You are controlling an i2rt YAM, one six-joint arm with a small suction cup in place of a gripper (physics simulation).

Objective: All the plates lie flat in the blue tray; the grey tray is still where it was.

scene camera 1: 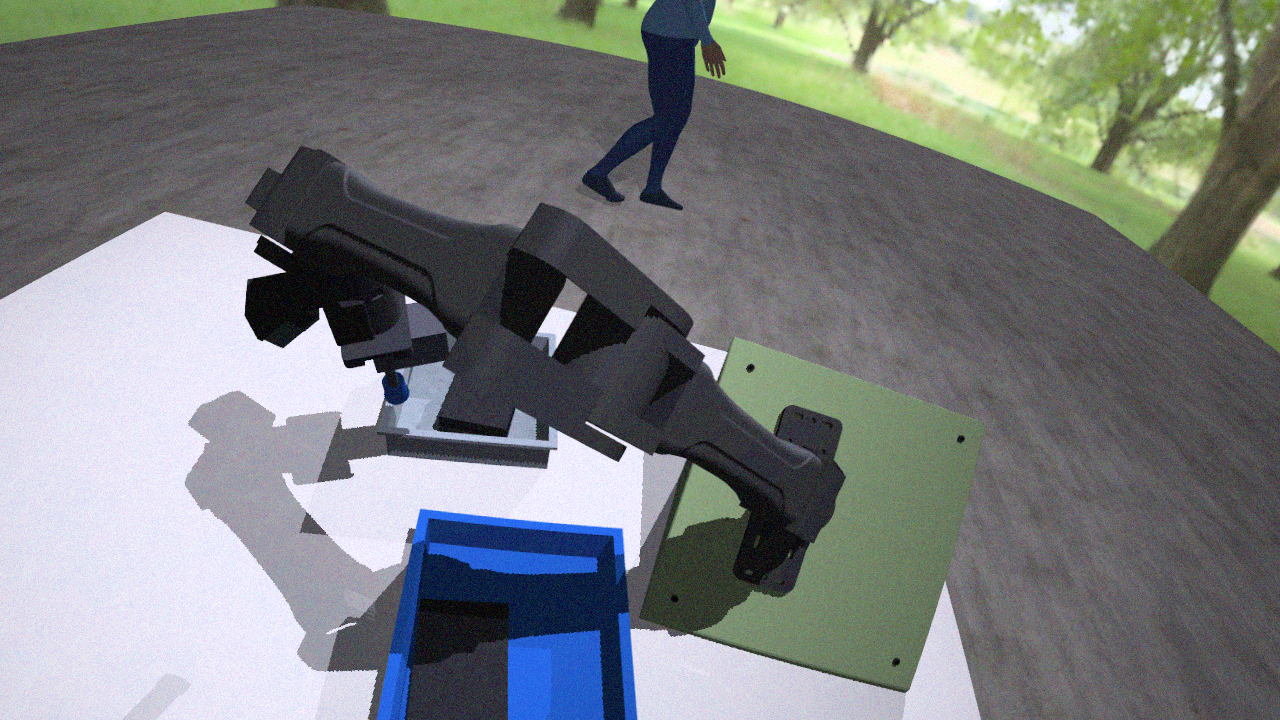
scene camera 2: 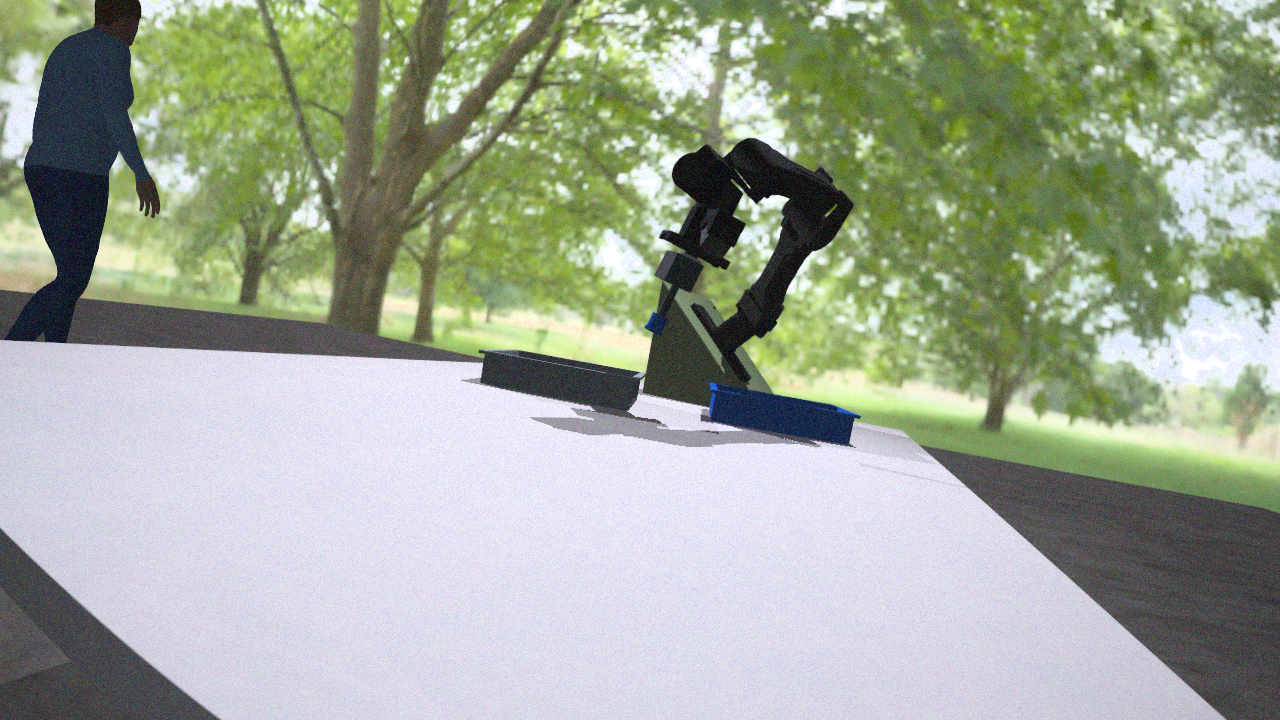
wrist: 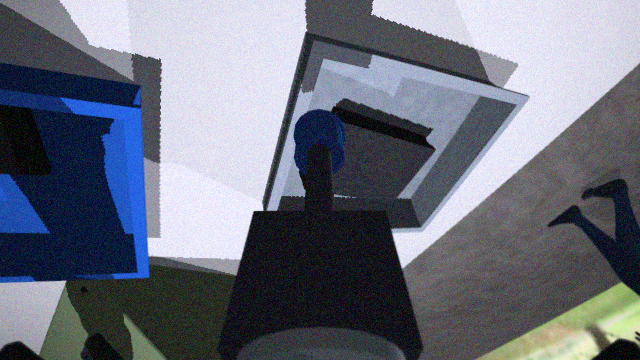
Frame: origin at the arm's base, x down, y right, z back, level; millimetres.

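Seen in the pictures: hand, its tool point: [scene camera 1: 396, 393] [scene camera 2: 652, 331] [wrist: 319, 133]; arm's base, origin of its link: [scene camera 1: 788, 498] [scene camera 2: 719, 343].
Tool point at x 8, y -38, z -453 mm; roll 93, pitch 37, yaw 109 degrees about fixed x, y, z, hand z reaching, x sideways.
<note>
Pixels of each thing's top centre, then the offset from my tool point to it. Level surfaces: height alone.
- dark square plate, centre of its top: [wrist: 372, 169] [scene camera 1: 483, 390] dy +147, dx +88, dz +44 mm
- grey tray, centre of its top: [wrist: 388, 171] [scene camera 1: 476, 377] [scene camera 2: 569, 362] dy +151, dx +72, dz +30 mm
- dark plate, centre of its top: [scene camera 1: 461, 660] dy -207, dx +108, dz +184 mm
- blue tray, centre of its top: [scene camera 1: 515, 620] [scene camera 2: 779, 397] dy -162, dx +72, dz +222 mm
- white table, height of its surface: dx +122 mm
My suction cup [scene camera 1: 395, 388] [scene camera 2: 656, 323] [wrist: 319, 140] is blue, off and bare, and it hangs above the grey tray. In the wrist view it covers the left edge of a dark square plate [scene camera 1: 472, 423] [wrist: 382, 162] that lies in the grey tray [scene camera 1: 465, 449] [scene camera 2: 559, 381] [wrist: 456, 155]. The arm covers part of this tray in scene camera 1. Another dark plate [scene camera 1: 460, 676] [wrist: 22, 145] lies flat in the blue tray [scene camera 1: 627, 653] [scene camera 2: 783, 416] [wrist: 143, 210], on its left side in scene camera 1. The frame edge cuts off part of it. Neither plate shows in scene camera 2.
The green base board [scene camera 1: 877, 537] [scene camera 2: 671, 362] with the arm's mount stands beside both trays. The trays stand apart on the white table [scene camera 1: 107, 358] [scene camera 2: 447, 537]. A person [scene camera 1: 671, 89] [scene camera 2: 76, 134] is beyond the table.
</note>
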